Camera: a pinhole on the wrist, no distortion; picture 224 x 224 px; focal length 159.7 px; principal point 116.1 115.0 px. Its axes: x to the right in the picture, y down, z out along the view. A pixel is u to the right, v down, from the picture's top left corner.
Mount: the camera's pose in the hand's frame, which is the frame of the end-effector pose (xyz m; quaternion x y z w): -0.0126 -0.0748 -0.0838 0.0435 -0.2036 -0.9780 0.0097
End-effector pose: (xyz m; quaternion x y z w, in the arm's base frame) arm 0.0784 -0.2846 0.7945 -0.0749 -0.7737 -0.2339 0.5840
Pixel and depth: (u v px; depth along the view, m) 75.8 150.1 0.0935
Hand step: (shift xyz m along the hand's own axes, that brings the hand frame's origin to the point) 0.0026 -0.0556 0.0117
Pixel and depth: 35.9 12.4 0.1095
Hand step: 0.0323 0.0352 -0.0074
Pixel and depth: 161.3 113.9 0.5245
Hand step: -0.2072 0.1315 0.3817
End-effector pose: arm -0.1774 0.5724 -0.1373 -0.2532 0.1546 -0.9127 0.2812
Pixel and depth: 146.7 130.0 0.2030
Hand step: -0.0694 -0.0130 0.1061
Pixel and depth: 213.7 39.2 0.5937
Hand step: -0.4272 0.4062 0.3165
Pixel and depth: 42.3 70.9 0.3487
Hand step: 0.1167 0.1580 0.2093
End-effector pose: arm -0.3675 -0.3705 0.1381 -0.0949 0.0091 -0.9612 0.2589
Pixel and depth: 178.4 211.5 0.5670
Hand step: -0.2830 -0.1717 0.5528
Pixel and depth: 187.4 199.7 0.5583
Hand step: -0.3102 -0.1336 0.5241
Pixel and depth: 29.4 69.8 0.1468
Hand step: 0.0537 0.0246 0.0402
